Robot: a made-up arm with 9 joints.
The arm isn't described. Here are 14 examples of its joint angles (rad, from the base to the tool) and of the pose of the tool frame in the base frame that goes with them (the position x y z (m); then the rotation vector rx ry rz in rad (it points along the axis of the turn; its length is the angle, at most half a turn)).
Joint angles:
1: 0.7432 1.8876 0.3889 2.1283 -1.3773 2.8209 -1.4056 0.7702 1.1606
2: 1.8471 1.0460 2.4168 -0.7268 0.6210 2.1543 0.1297 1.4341 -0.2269
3: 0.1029 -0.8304 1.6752 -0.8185 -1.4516 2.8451 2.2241 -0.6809 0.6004
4: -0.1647 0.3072 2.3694 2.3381 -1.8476 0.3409 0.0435 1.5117 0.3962
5: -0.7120 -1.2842 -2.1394 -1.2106 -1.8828 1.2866 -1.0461 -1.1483 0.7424
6: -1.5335 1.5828 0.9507 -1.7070 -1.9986 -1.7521 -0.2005 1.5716 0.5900
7: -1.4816 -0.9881 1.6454 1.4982 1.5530 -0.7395 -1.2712 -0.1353 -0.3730
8: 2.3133 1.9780 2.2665 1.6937 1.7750 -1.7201 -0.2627 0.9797 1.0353
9: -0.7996 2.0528 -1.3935 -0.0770 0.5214 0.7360 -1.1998 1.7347 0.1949
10: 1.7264 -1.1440 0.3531 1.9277 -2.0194 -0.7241 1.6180 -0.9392 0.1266
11: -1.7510 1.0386 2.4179 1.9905 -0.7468 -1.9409 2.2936 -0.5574 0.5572
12: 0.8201 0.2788 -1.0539 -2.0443 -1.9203 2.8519 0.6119 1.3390 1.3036
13: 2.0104 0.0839 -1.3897 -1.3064 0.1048 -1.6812 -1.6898 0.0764 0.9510
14: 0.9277 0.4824 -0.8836 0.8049 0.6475 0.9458 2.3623 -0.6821 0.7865
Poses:
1: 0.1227 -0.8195 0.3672 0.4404 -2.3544 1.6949
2: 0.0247 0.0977 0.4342 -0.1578 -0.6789 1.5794
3: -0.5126 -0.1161 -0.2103 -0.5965 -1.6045 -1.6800
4: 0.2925 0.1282 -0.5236 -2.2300 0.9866 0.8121
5: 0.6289 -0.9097 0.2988 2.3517 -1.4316 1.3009
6: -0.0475 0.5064 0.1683 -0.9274 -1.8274 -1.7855
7: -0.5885 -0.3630 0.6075 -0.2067 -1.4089 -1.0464
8: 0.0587 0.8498 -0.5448 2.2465 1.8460 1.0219
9: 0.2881 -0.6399 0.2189 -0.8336 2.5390 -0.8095
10: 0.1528 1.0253 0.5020 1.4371 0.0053 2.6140
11: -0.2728 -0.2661 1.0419 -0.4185 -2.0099 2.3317
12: 0.1709 0.2169 -0.8536 2.4575 1.7847 0.0607
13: 0.2595 0.8021 -0.7117 0.8706 -1.8227 -2.2227
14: -0.1936 -0.1094 -0.3454 -0.8763 -2.1306 -1.0341
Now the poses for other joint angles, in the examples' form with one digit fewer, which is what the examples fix.
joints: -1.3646 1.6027 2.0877 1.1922 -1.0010 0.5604 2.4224 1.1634 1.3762
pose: 0.453 0.460 0.760 -1.886 0.239 -0.123
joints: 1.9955 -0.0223 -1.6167 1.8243 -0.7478 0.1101 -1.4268 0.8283 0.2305
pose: 1.001 0.876 -0.373 0.444 1.468 1.370
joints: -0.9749 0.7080 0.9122 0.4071 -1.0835 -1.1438 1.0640 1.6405 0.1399
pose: 0.411 -0.796 0.622 0.045 1.749 -1.985
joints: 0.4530 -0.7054 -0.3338 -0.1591 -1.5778 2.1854 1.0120 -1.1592 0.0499
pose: 0.840 0.174 -0.693 1.661 0.621 0.684
